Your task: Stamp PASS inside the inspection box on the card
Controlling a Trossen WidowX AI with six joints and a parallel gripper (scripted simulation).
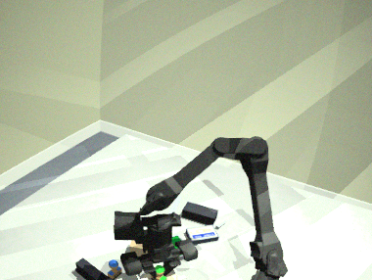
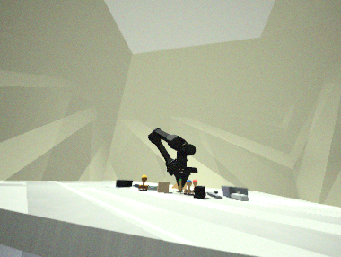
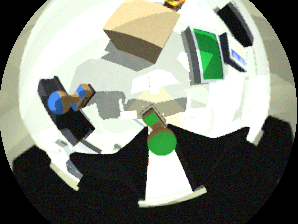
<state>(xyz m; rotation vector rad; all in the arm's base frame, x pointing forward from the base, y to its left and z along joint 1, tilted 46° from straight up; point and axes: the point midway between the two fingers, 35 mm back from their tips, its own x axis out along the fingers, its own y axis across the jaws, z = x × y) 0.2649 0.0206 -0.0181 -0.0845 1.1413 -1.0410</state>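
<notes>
Now: the green-knob stamp right at my gripper tip. Round my gripper tip: green ink pad 2 cm ahead, 14 cm to the right, 2 cm below; then tan box 10 cm ahead, 7 cm to the right; then blue-knobbed stamp 11 cm ahead, 5 cm to the left.
</notes>
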